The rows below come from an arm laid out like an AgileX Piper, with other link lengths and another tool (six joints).
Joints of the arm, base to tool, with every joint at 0 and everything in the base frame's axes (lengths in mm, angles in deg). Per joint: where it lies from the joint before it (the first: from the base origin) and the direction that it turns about. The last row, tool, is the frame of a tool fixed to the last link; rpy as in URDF.
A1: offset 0 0 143.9 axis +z
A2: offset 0 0 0 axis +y
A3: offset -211.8 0 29 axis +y
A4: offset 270.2 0 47.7 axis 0.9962 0 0.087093
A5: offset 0 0 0 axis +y
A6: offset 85.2 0 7.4 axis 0.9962 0 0.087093
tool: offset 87.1 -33 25.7 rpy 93.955 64.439 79.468
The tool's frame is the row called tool.
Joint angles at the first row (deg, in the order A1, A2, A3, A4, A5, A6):
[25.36 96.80 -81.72 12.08 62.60 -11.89]
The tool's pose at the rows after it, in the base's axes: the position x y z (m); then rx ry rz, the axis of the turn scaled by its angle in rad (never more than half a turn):
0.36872 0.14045 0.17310 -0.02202 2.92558 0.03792
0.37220 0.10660 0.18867 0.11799 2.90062 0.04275
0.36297 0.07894 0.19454 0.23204 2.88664 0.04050
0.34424 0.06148 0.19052 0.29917 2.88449 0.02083
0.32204 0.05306 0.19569 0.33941 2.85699 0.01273
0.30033 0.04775 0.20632 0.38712 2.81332 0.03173
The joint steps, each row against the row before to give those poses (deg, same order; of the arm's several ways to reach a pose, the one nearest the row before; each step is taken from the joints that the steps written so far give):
[-5.39 -1.67 0.00 1.23 2.35 0.30]
[-4.96 -3.25 0.89 0.16 0.82 0.71]
[-3.75 -4.63 4.00 0.09 0.00 0.78]
[-1.85 -5.57 6.47 -0.61 -0.73 0.81]
[-0.24 -7.22 6.09 -0.99 -0.42 1.62]
[0.00 -7.77 5.04 -0.40 0.00 2.21]

